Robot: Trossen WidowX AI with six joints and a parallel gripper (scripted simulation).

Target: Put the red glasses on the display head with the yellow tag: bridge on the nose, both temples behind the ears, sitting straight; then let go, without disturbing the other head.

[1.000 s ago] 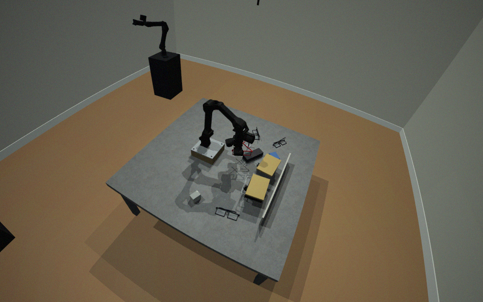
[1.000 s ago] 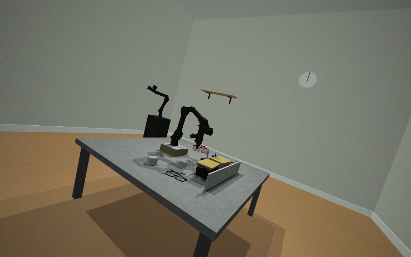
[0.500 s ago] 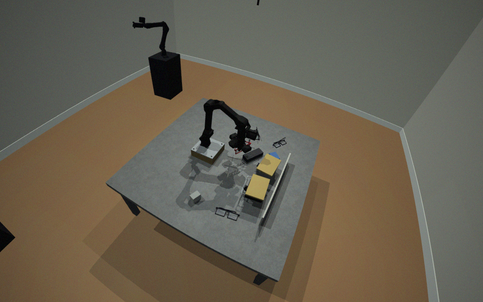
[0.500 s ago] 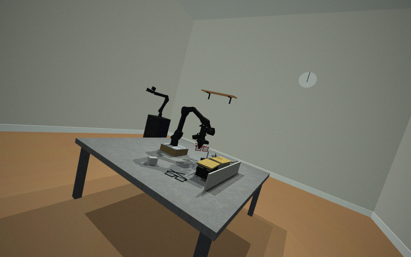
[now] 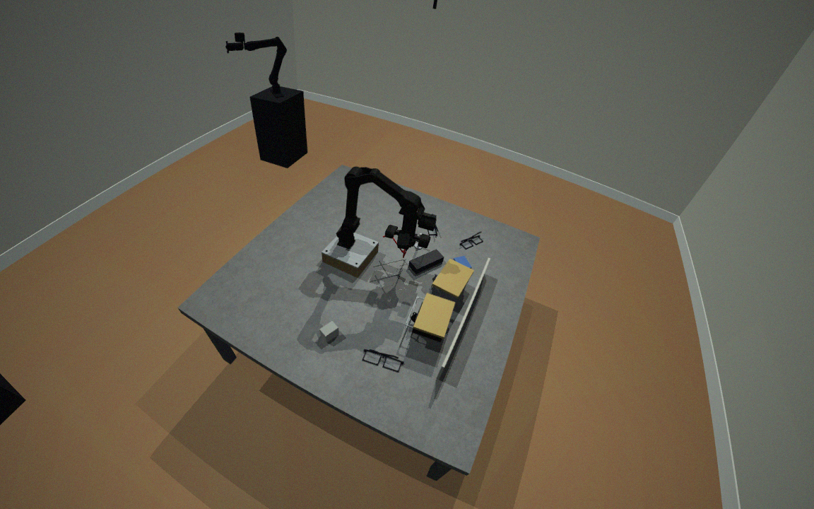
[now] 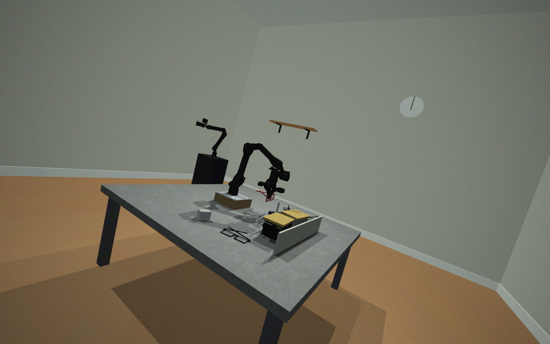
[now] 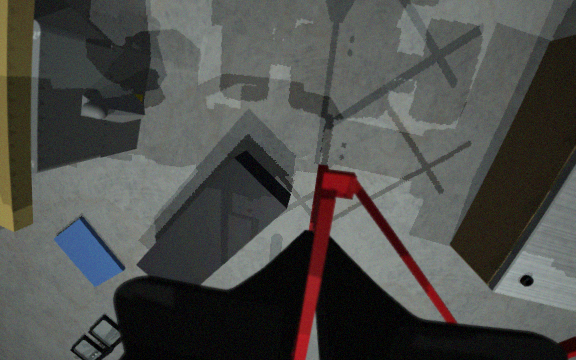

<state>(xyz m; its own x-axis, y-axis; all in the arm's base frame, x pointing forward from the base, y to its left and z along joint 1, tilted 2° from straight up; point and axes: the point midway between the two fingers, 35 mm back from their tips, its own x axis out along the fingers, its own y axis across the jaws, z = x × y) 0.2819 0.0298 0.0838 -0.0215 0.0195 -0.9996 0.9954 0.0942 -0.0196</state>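
Now: gripper tip 17 cm to the right of the peg stand, 10 cm above it and 1 cm short of it. The rest, counted from my gripper tip: white panel: 34 cm ahead, 15 cm to the right, 7 cm below; then dark case: 10 cm below, 9 cm ahead, 8 cm to the left; then blue tag: 25 cm ahead, 16 cm to the left, 12 cm below.
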